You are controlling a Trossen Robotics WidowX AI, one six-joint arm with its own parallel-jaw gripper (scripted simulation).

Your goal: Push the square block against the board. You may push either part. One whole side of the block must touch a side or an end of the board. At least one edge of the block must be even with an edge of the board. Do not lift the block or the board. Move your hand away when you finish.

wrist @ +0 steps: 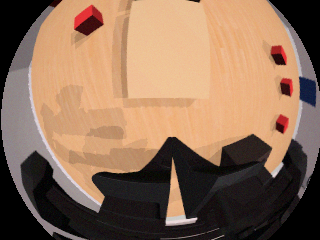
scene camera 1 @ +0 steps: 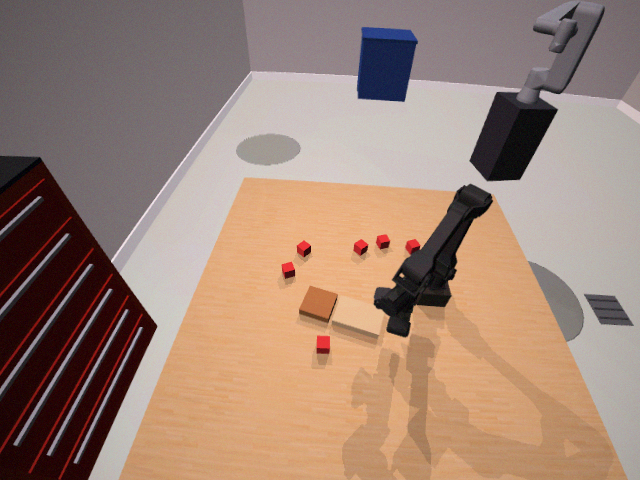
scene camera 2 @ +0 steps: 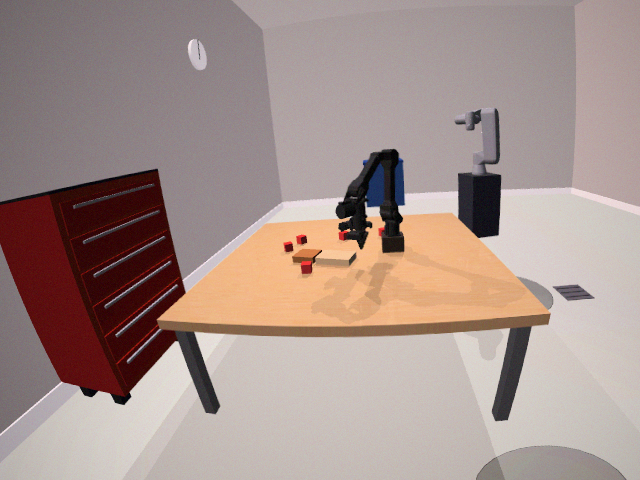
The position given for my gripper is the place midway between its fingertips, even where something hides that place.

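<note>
My gripper (scene camera 1: 396, 320) shut, holding nothing; also visible in the wrist view (wrist: 171, 140). Brown square block (scene camera 1: 318, 304) in sight. Pale board (scene camera 1: 351, 314) too.
</note>
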